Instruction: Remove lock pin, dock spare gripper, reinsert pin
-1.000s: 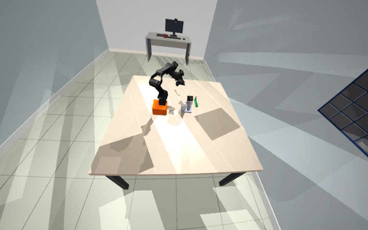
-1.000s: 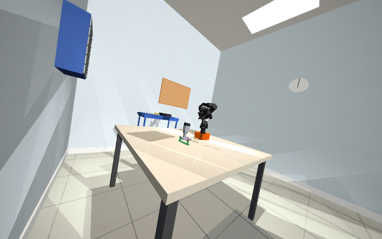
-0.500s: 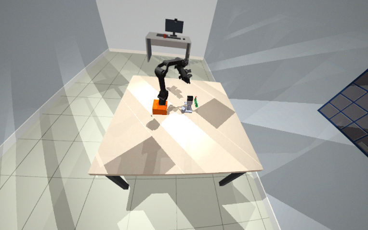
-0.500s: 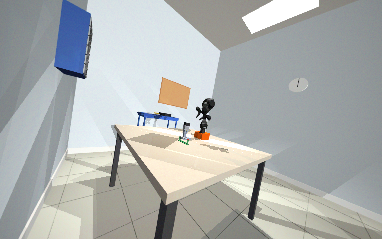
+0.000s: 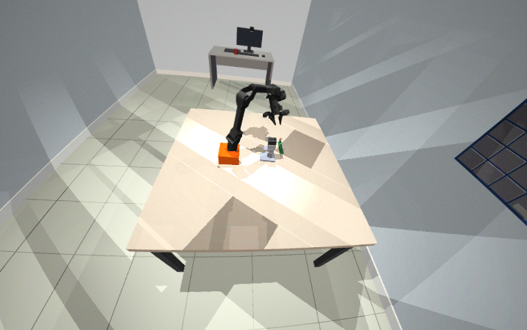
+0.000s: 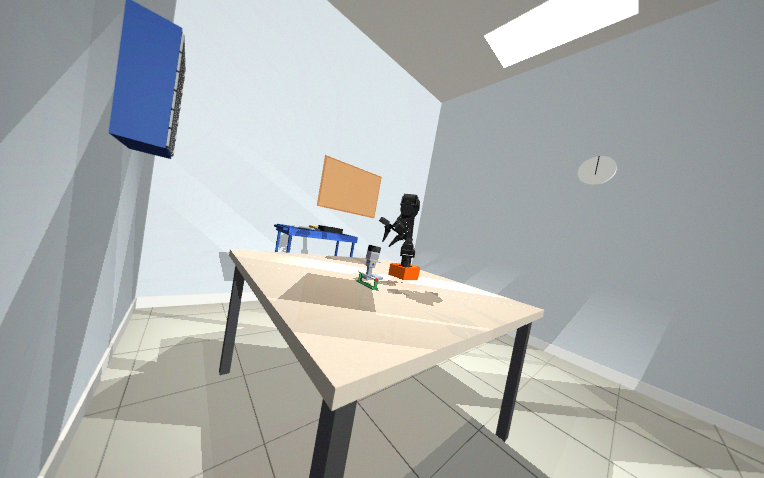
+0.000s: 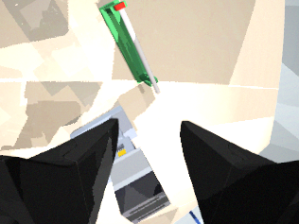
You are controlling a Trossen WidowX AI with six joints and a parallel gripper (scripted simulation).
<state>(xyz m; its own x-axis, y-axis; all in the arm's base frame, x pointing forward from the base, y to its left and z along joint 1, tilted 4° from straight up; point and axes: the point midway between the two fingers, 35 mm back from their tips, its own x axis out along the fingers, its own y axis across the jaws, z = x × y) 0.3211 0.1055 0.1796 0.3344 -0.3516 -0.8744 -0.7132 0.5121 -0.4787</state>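
My gripper tip is 6 cm short of the green rest, 2 cm to the left of it and 18 cm above it. Also, from my gripper tip: mount: 7 cm behind, 13 cm to the right, 16 cm below; spare gripper: 7 cm behind, 13 cm to the right, 8 cm below.
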